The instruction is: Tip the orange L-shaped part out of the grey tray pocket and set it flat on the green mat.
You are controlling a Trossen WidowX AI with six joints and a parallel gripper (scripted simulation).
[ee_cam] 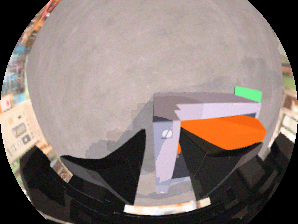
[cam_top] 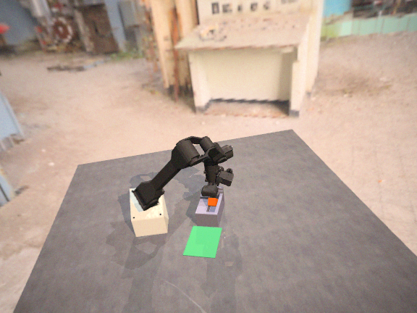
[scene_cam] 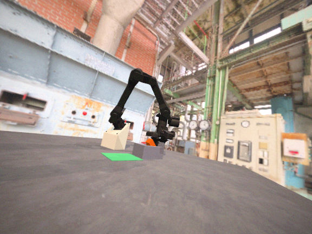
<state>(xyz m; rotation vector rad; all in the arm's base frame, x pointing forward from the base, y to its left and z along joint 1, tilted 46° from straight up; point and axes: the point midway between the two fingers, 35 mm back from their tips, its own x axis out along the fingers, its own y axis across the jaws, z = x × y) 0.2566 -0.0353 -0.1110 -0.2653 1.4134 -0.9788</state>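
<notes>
My gripper tip is 4 cm to the left of the orange L-shaped part and 2 cm past it. From my gripper tip the other things lie so: green mat 20 cm to the right, 10 cm behind, 5 cm below.
</notes>
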